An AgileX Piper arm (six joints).
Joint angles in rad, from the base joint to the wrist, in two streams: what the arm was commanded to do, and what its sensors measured. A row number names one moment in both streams.
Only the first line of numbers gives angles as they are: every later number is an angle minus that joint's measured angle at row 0.
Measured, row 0: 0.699, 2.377, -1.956, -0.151, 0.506, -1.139
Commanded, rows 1 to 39: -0.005, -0.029, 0.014, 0.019, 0.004, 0.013; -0.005, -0.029, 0.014, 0.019, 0.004, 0.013; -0.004, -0.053, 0.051, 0.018, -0.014, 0.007; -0.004, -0.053, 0.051, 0.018, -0.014, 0.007; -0.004, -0.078, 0.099, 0.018, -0.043, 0.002; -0.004, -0.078, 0.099, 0.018, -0.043, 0.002; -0.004, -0.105, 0.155, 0.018, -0.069, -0.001; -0.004, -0.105, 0.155, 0.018, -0.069, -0.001; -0.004, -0.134, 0.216, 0.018, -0.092, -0.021; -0.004, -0.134, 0.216, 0.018, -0.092, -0.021; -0.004, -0.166, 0.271, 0.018, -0.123, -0.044; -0.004, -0.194, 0.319, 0.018, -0.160, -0.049; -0.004, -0.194, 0.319, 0.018, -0.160, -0.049; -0.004, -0.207, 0.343, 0.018, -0.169, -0.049; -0.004, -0.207, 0.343, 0.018, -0.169, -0.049; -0.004, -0.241, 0.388, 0.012, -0.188, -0.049; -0.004, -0.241, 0.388, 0.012, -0.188, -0.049; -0.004, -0.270, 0.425, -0.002, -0.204, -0.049; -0.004, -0.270, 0.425, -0.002, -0.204, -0.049; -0.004, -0.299, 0.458, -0.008, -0.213, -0.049; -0.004, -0.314, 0.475, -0.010, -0.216, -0.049; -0.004, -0.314, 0.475, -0.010, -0.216, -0.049; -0.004, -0.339, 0.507, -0.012, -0.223, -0.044; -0.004, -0.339, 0.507, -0.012, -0.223, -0.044; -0.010, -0.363, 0.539, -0.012, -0.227, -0.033; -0.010, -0.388, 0.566, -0.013, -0.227, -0.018; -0.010, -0.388, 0.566, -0.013, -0.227, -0.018; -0.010, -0.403, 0.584, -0.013, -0.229, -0.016; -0.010, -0.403, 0.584, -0.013, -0.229, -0.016; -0.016, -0.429, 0.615, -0.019, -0.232, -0.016; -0.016, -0.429, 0.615, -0.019, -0.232, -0.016; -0.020, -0.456, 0.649, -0.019, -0.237, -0.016; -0.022, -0.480, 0.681, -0.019, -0.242, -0.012; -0.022, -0.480, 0.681, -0.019, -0.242, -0.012; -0.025, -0.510, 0.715, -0.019, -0.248, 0.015; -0.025, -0.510, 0.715, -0.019, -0.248, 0.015; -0.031, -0.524, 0.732, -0.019, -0.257, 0.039; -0.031, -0.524, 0.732, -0.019, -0.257, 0.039; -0.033, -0.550, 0.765, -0.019, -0.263, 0.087
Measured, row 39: -0.023, -0.508, 0.725, -0.015, -0.246, 0.020
